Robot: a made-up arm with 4 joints. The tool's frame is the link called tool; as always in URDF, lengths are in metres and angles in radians. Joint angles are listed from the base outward.
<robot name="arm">
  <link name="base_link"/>
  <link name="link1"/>
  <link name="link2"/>
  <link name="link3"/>
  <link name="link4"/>
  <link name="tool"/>
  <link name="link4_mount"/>
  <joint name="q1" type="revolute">
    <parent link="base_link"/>
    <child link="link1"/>
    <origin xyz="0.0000 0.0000 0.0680" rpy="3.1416 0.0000 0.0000"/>
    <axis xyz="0 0 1"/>
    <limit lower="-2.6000" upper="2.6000"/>
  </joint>
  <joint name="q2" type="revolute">
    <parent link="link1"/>
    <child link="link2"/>
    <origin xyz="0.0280 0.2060 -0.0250" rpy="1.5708 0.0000 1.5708"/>
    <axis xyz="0 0 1"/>
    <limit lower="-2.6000" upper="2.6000"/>
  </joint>
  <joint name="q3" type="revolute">
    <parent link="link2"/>
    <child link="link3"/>
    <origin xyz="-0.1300 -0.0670 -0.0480" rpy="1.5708 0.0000 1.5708"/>
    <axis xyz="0 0 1"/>
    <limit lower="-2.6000" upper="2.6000"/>
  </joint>
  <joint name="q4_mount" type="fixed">
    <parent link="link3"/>
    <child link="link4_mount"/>
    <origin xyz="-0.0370 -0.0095 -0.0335"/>
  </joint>
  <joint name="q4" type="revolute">
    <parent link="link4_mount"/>
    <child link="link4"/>
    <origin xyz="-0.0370 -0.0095 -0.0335" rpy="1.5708 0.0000 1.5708"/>
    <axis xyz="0 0 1"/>
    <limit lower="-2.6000" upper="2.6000"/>
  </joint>
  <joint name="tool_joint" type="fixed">
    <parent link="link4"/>
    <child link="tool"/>
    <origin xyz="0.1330 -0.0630 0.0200" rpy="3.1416 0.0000 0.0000"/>
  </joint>
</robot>
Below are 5 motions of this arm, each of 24 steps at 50 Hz.
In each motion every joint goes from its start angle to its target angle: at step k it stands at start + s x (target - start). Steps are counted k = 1, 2, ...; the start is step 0. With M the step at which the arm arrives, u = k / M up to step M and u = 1 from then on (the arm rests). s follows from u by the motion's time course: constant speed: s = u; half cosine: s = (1 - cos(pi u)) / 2; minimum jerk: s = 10 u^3 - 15 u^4 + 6 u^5.
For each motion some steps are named. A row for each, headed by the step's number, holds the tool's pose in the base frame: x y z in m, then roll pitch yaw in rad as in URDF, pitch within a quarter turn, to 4 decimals.
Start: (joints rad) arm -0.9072 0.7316 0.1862 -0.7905
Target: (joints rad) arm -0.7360 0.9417 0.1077 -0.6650
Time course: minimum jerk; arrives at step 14
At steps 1, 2, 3, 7, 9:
1: 0.0313 -0.0253 0.4109 0.4718 -0.6086 1.4746
2: 0.0326 -0.0260 0.4116 0.4784 -0.6087 1.4666
3: 0.0356 -0.0276 0.4130 0.4938 -0.6089 1.4481
7: 0.0631 -0.0449 0.4243 0.6358 -0.6030 1.2800
9: 0.0783 -0.0573 0.4292 0.7178 -0.5936 1.1850

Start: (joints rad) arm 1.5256 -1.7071 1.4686 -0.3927
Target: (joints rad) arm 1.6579 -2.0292 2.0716 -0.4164
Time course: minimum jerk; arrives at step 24
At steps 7, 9, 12, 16, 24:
7: -0.1199 0.0702 -0.2353 -1.5731 0.5816 0.0136
9: -0.1362 0.0777 -0.2378 -1.5533 0.6237 0.0812
12: -0.1668 0.0920 -0.2398 -1.4952 0.6949 0.2183
16: -0.2065 0.1111 -0.2373 -1.3759 0.7681 0.4253
24: -0.2349 0.1253 -0.2317 -1.2607 0.8005 0.5952

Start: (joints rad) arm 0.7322 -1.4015 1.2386 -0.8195
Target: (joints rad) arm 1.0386 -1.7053 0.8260 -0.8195
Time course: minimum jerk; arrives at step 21
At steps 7, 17, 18, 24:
7: -0.0831 0.0011 -0.2305 -1.5137 0.7222 0.3954
17: -0.1292 -0.0280 -0.2563 -1.6984 0.9049 -0.2731
18: -0.1314 -0.0288 -0.2570 -1.7100 0.9095 -0.3020
24: -0.1333 -0.0295 -0.2576 -1.7201 0.9133 -0.3265

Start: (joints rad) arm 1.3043 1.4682 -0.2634 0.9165
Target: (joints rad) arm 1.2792 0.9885 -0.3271 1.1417
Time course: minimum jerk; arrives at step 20
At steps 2, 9, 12, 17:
2: -0.2448 -0.1726 0.2314 1.3958 0.9391 -1.1804
9: -0.2201 -0.1626 0.2319 1.0013 1.0222 -1.4923
12: -0.2049 -0.1553 0.2303 0.6867 1.0311 -1.7599
17: -0.1904 -0.1473 0.2272 0.3708 0.9906 -2.0345

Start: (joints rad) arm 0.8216 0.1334 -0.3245 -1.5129
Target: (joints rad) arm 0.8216 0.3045 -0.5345 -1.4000
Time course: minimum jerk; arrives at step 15
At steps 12, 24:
12: 0.0255 0.0846 0.3285 0.5587 -0.2099 0.6038
24: 0.0252 0.0819 0.3312 0.5732 -0.2145 0.5989

